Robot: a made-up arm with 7 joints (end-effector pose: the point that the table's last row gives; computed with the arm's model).
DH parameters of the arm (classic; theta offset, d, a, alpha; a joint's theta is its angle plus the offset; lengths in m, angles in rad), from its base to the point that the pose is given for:
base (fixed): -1.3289 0 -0.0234 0
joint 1: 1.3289 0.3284 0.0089 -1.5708
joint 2: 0 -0.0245 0.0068 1.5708
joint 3: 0 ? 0.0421 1.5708
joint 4: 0 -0.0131 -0.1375 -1.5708
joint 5: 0 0.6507 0.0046 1.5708
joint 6: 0 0.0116 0.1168 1.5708
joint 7: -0.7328 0 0.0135 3.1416
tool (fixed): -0.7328 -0.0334 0 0
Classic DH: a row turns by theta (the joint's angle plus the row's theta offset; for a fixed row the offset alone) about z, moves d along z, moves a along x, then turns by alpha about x.
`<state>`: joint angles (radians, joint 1 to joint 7).
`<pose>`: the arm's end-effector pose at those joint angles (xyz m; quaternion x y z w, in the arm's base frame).
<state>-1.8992 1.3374 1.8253 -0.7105 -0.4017 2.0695 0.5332</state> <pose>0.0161 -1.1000 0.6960 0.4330 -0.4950 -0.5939 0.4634</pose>
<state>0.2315 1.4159 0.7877 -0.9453 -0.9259 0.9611 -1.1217</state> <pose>0.8496 0.5780 0.0080 0.0439 0.5227 0.7308 0.4368</pose>
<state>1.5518 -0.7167 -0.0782 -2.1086 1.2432 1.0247 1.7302</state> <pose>-0.0132 0.5210 0.8823 -0.1666 0.5587 0.1154 0.8043</pose>
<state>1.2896 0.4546 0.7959 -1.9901 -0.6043 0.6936 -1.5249</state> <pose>-0.2718 0.6788 0.2434 0.3554 -0.6183 -0.6613 0.2327</pose>
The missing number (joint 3, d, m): 0.4026
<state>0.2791 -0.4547 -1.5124 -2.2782 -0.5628 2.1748 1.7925</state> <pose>0.2532 -0.7031 0.3923 -0.0001 -0.0025 -0.9732 0.2299</pose>
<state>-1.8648 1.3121 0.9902 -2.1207 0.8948 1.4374 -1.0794</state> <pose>0.5387 -0.3470 -0.0036 0.8851 -0.2938 -0.0217 0.3603</pose>
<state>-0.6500 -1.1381 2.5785 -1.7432 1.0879 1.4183 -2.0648</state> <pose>-0.2919 0.6838 -0.1466 -0.2243 -0.4857 -0.8416 0.0744</pose>
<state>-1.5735 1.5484 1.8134 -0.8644 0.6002 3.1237 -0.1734</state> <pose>0.3794 -1.0137 0.3895 0.5097 -0.5871 -0.6219 0.0932</pose>
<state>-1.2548 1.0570 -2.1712 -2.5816 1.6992 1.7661 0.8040</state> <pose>-0.5819 0.1544 0.4860 0.0160 0.4216 0.5762 0.7000</pose>
